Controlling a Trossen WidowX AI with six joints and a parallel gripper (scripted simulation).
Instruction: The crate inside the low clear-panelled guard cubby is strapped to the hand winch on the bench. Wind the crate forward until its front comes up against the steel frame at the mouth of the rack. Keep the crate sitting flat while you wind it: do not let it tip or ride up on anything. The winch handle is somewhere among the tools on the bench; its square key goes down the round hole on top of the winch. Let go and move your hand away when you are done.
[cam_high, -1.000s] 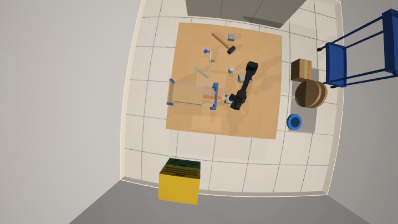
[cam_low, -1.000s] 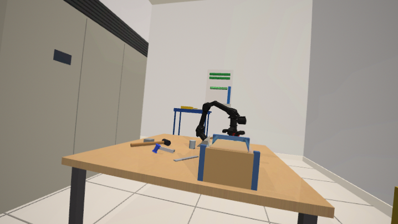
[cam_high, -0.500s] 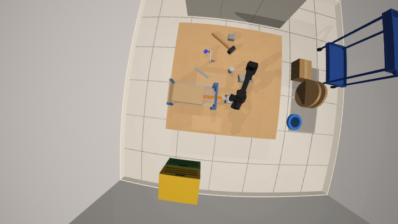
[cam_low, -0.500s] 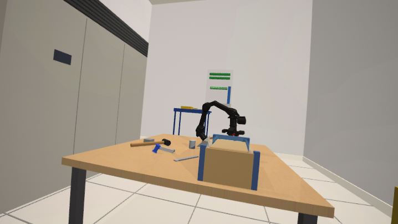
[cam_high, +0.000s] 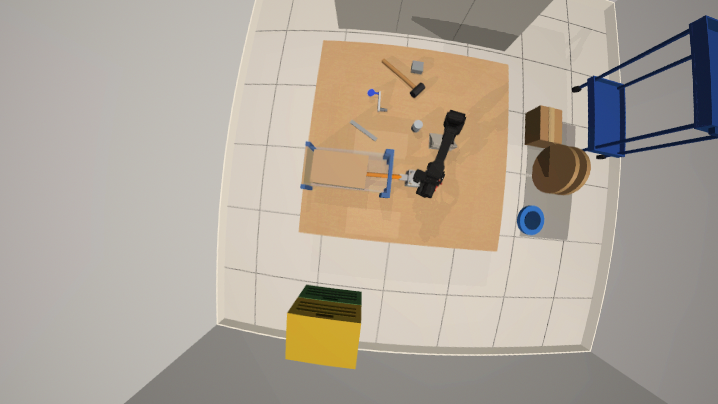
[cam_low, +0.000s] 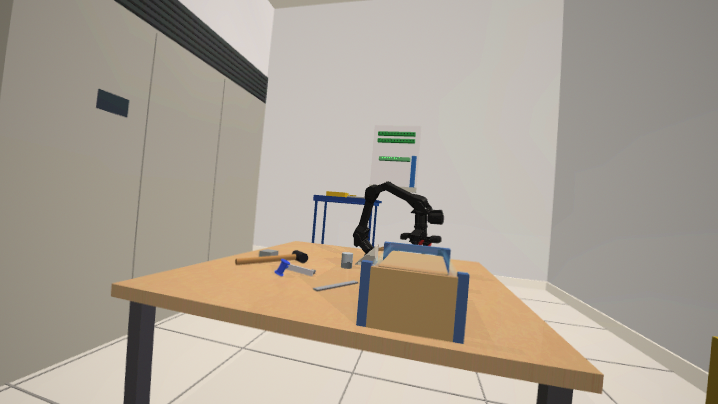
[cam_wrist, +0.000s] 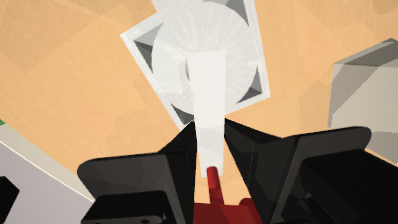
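My gripper tip is 2 cm below the red-knobbed crank handle and 1 cm past it. The rest, counted from my gripper tip: blue steel frame 21 cm ahead, 2 cm above; then red grip 5 cm behind, 5 cm above, 1 cm to the left; then hand winch 6 cm below, 3 cm ahead, 2 cm to the right.
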